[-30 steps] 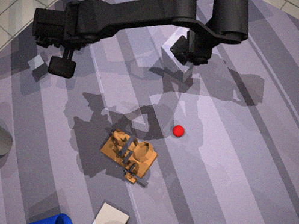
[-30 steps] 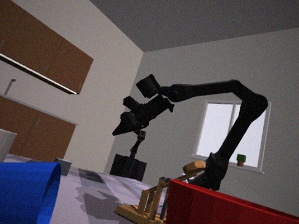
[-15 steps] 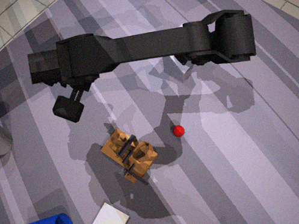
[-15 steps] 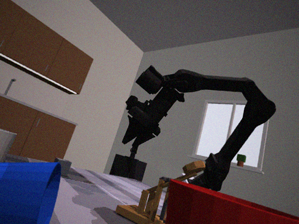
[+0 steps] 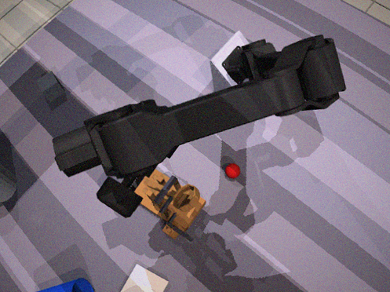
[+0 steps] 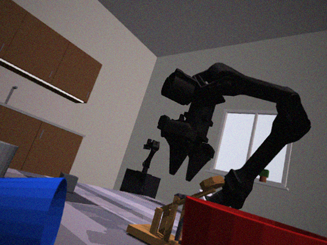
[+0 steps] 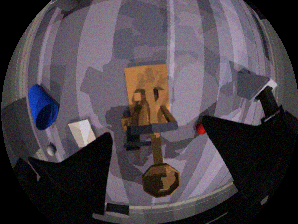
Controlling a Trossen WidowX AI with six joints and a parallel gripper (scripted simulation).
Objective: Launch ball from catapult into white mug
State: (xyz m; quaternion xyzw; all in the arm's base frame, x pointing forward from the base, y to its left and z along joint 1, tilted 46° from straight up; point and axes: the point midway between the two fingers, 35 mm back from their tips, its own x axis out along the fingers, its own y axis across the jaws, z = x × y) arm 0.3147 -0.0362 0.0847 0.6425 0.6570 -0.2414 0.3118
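Now: the wooden catapult 70 mm below my gripper tip, 30 mm to the left of it and 20 mm ahead of it. Round my gripper tip: red ball (130 mm behind, 120 mm below, 80 mm to the left); then white tile (180 mm ahead, 140 mm below, 80 mm to the left); then red container (280 mm ahead, 220 mm to the left, 110 mm below).
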